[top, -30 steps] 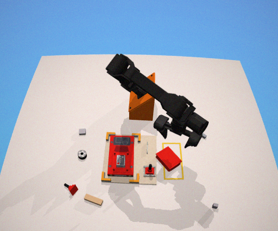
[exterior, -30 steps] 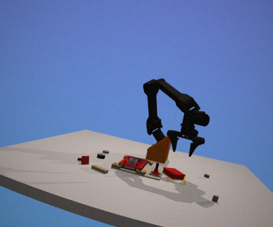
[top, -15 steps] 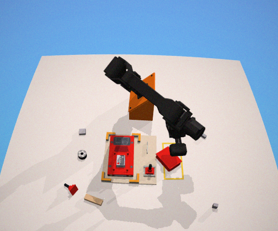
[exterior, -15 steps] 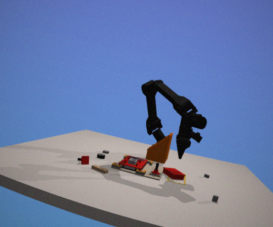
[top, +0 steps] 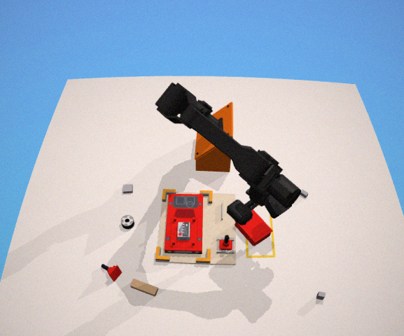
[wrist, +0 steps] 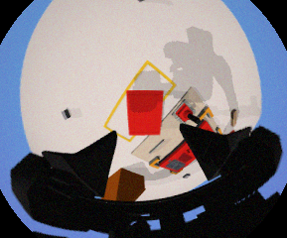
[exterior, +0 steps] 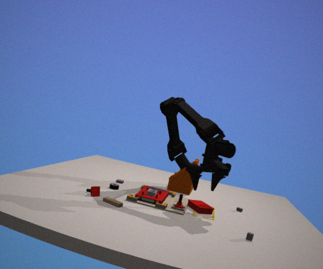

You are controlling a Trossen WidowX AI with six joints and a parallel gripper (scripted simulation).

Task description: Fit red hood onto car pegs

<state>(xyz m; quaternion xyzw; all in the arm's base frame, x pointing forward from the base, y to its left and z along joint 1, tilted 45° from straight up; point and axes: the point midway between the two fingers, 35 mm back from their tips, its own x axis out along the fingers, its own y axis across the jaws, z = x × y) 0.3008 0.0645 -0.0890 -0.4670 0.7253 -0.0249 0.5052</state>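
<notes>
Right now my gripper tip is 7 cm above the red hood. Round my gripper tip: grey engine block 20 cm to the right, 6 cm below, 2 cm ahead; then black wheel 38 cm to the right, 8 cm below, 2 cm behind; then wooden block 31 cm to the right, 20 cm ahead, 8 cm below.
</notes>
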